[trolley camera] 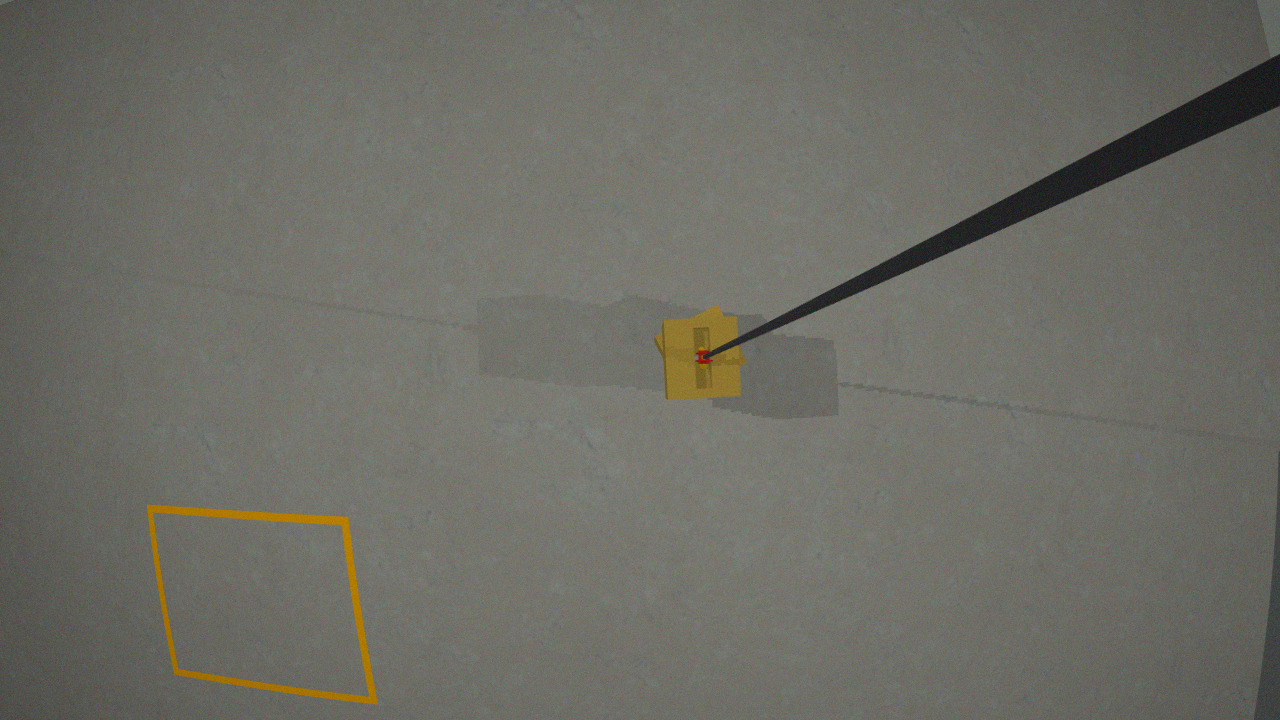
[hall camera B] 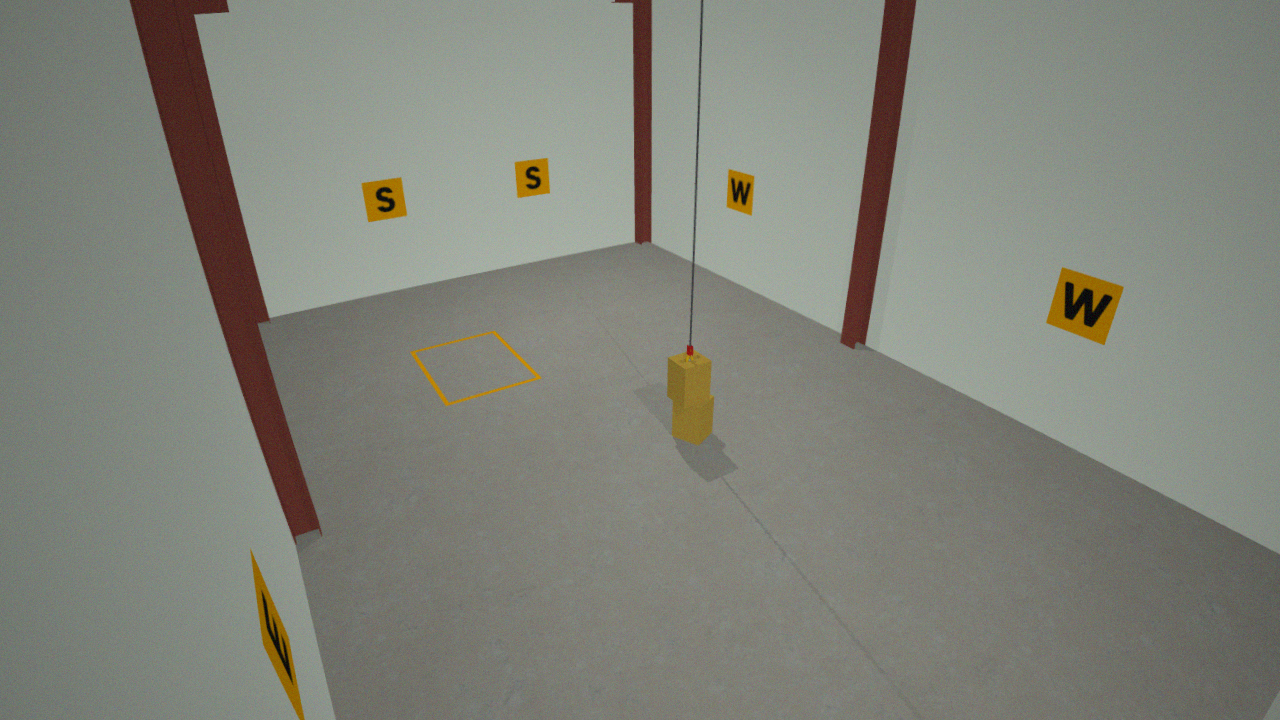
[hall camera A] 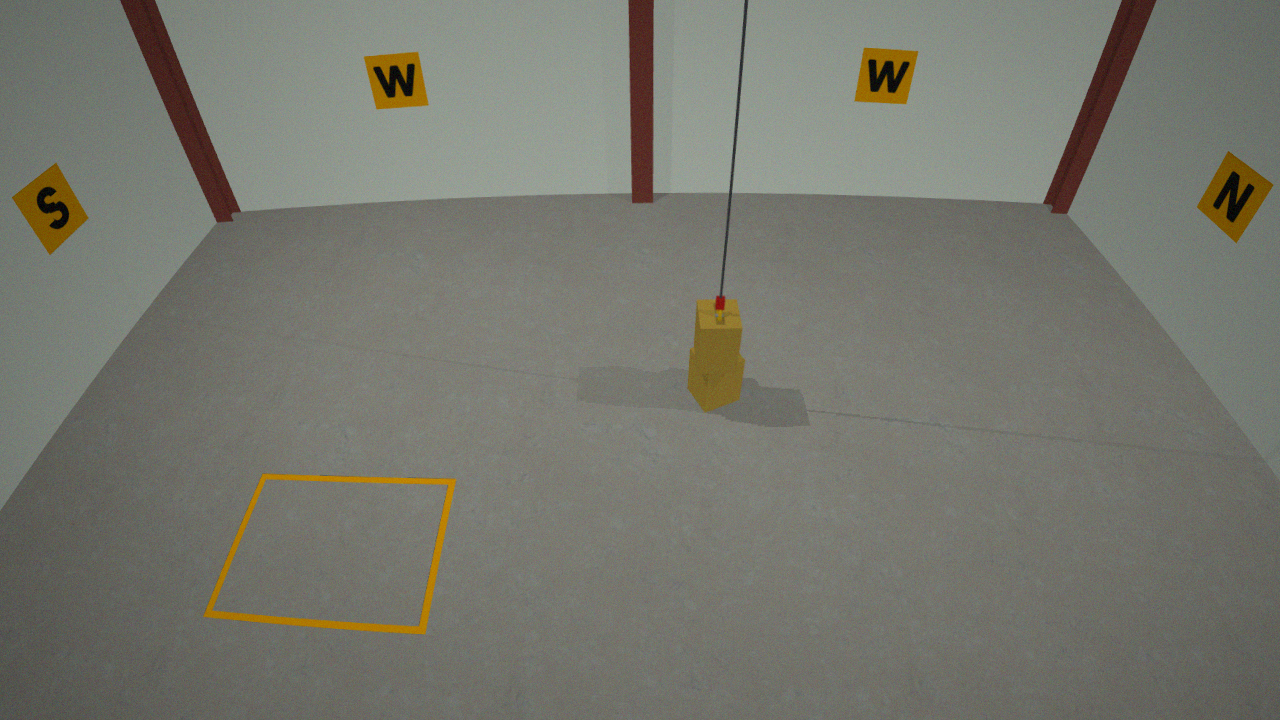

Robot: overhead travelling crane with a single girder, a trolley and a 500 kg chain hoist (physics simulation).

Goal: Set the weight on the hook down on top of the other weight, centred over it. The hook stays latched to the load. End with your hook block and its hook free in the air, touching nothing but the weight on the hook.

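Note:
The yellow weight on the hook (hall camera A: 717,347) (hall camera B: 689,380) (trolley camera: 680,380) hangs upright below my red hook block (hall camera A: 720,303) (hall camera B: 690,350) (trolley camera: 703,357), which is latched to it at the middle of its top. The other yellow weight (hall camera A: 716,386) (hall camera B: 693,422) stands upright on the floor directly below, turned to a different angle. In the trolley view, corners of the lower weight (trolley camera: 716,313) show past the upper one's top, left and right edges. No gap shows between the two weights; whether they touch I cannot tell. The lower weight's top is hidden.
A yellow floor rectangle (hall camera A: 358,479) (hall camera B: 492,391) (trolley camera: 246,514) lies to the south-east of the weights. The chain (hall camera A: 733,161) (hall camera B: 696,179) (trolley camera: 939,246) runs up from the block. Dark red columns (hall camera A: 641,107) (hall camera B: 872,179) stand along the walls. Shadows lie on both sides of the weights.

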